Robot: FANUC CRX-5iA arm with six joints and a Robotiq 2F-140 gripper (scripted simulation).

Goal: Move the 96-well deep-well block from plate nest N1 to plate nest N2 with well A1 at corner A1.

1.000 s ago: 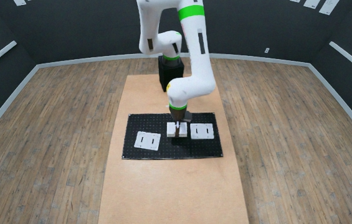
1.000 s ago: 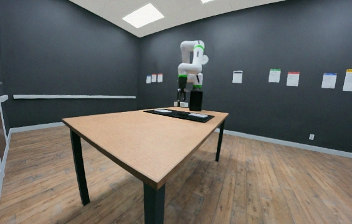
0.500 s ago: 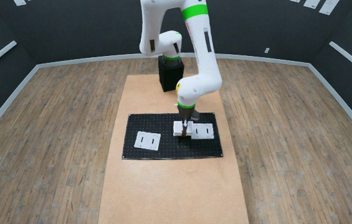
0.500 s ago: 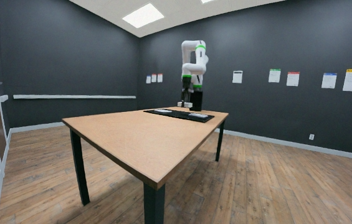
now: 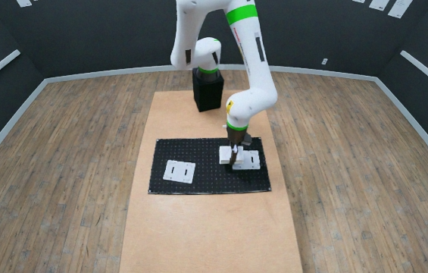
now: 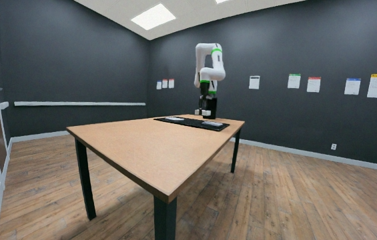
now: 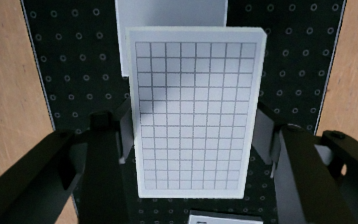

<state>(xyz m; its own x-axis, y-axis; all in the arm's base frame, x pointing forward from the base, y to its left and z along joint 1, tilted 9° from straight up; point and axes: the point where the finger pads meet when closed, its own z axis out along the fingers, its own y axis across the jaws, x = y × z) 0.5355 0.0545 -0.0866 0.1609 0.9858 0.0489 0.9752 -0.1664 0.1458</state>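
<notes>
My hand is 100 mm to the right of the plate nest N2 and 100 mm above it. Round my hand: A1 label: 60 mm ahead, 160 mm to the left, 100 mm below; 96-well deep-well block: 10 mm below; plate nest N1: 10 mm ahead, 300 mm to the right, 100 mm below.
</notes>
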